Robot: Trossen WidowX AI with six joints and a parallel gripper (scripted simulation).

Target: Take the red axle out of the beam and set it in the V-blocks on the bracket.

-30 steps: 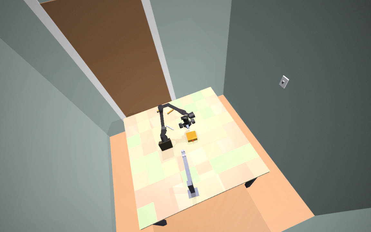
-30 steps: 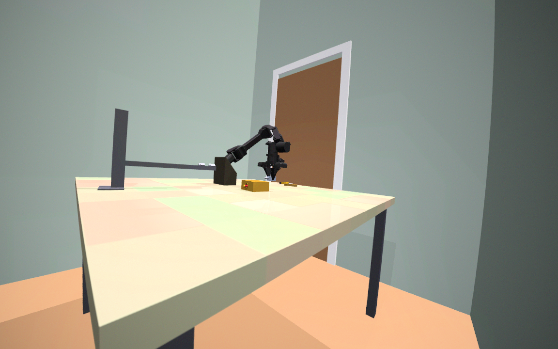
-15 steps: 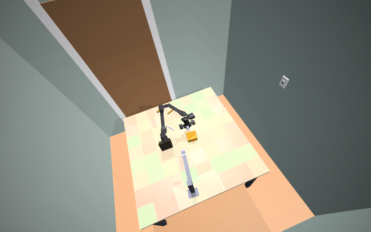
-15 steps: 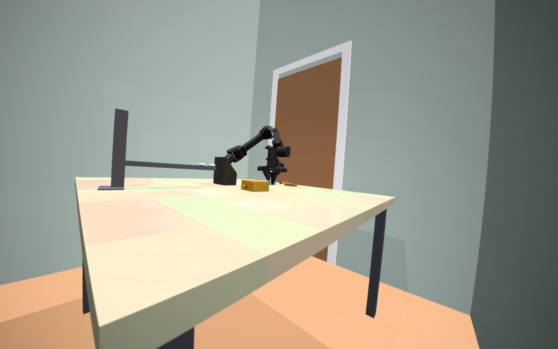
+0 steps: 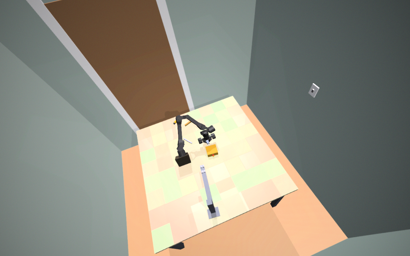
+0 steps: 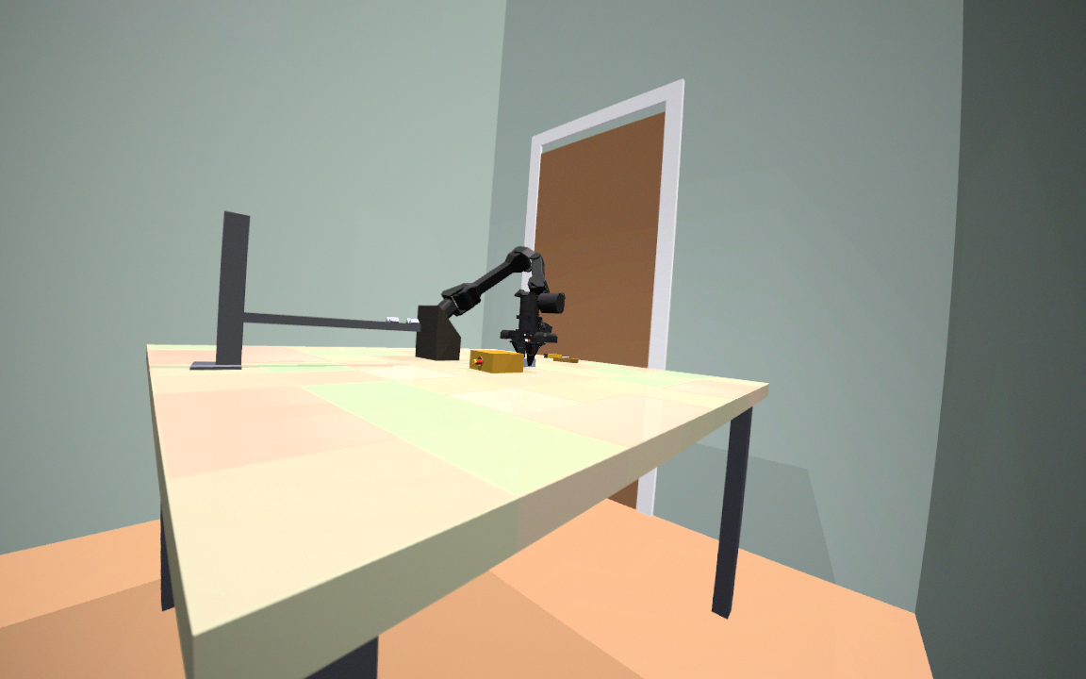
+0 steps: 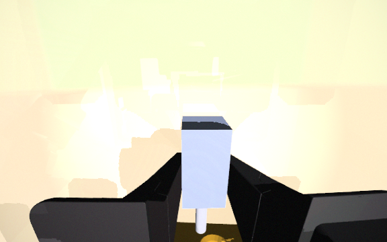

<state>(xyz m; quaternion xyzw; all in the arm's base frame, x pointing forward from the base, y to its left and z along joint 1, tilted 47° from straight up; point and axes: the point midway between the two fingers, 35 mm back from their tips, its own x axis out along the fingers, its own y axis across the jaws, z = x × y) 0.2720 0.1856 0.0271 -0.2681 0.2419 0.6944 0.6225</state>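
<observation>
Now: the pale blue-white block 20 mm to the right of my gripper tip and 10 mm above it. Round my gripper tip: thin grey bar (210 mm behind, 100 mm to the left); beam (10 mm ahead, 120 mm to the right, 20 mm above).
</observation>
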